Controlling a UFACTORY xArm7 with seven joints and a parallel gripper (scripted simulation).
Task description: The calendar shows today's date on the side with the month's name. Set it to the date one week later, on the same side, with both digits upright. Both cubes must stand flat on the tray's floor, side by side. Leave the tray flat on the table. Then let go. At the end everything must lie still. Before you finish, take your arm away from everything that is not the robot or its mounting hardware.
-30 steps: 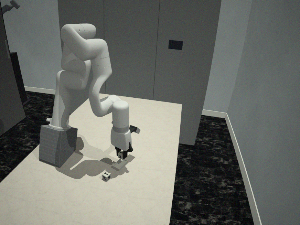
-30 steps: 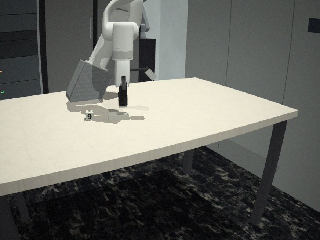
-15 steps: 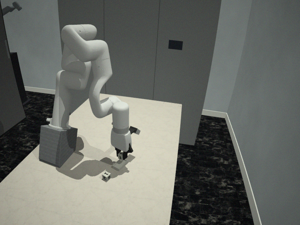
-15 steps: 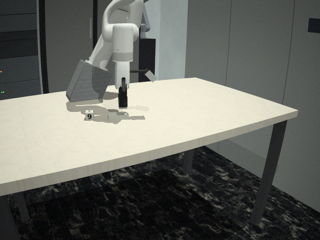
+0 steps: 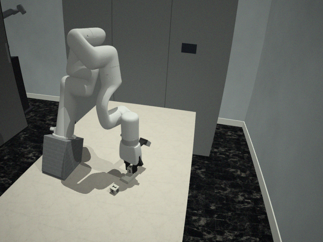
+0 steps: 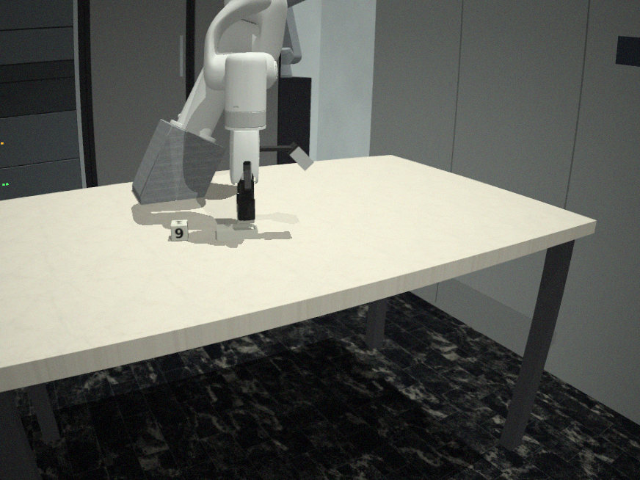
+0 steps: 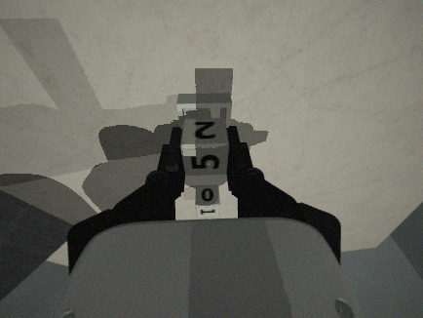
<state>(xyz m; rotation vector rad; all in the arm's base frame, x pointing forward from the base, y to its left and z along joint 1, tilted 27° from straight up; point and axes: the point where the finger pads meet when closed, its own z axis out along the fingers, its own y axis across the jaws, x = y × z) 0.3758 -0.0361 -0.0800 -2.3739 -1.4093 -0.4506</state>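
Right now my hand is 10 mm past the tray, 20 mm to the left of it and 50 mm above it. Also, from my hand: digit cube (60 mm behind, 110 mm to the right, 40 mm below).
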